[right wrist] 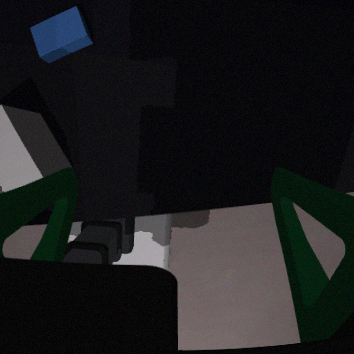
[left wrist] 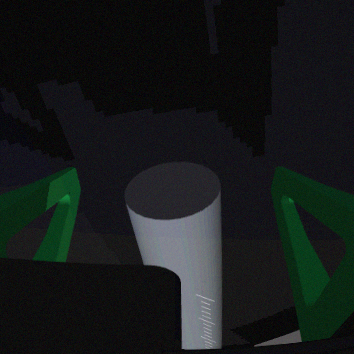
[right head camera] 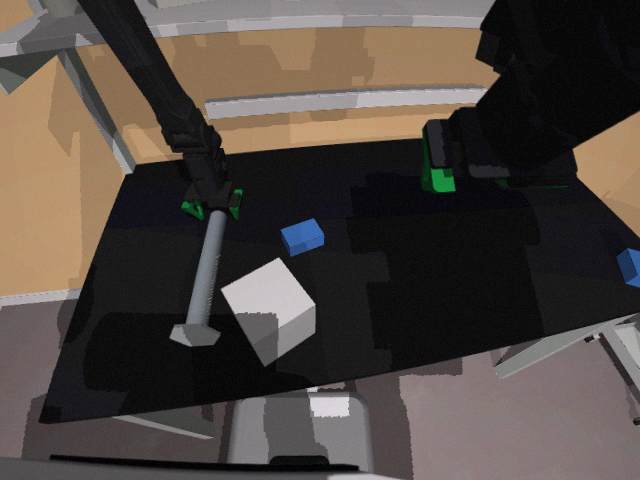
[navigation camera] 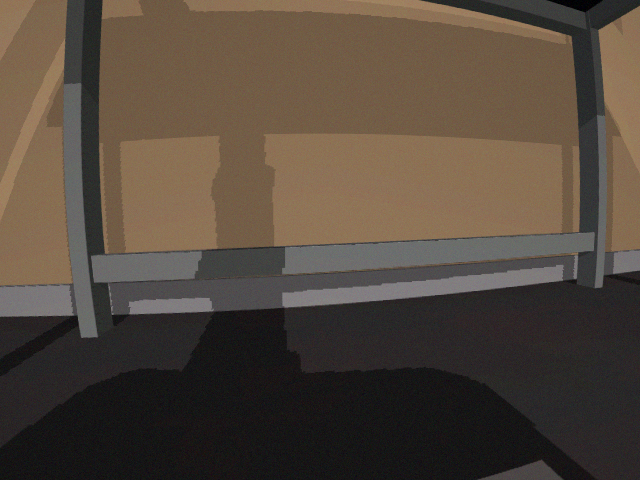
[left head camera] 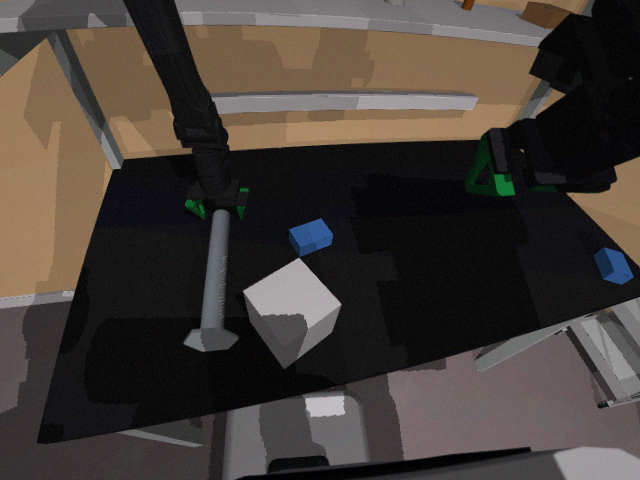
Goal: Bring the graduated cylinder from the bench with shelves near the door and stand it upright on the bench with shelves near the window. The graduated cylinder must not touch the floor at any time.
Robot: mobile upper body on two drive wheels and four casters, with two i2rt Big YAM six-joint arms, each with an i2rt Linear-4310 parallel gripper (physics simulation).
I see my left gripper, my right gripper and a graduated cylinder.
My left gripper is seen too in the left wrist view and in the right head camera view. My right gripper shows as well in the right wrist view and in the left head camera view.
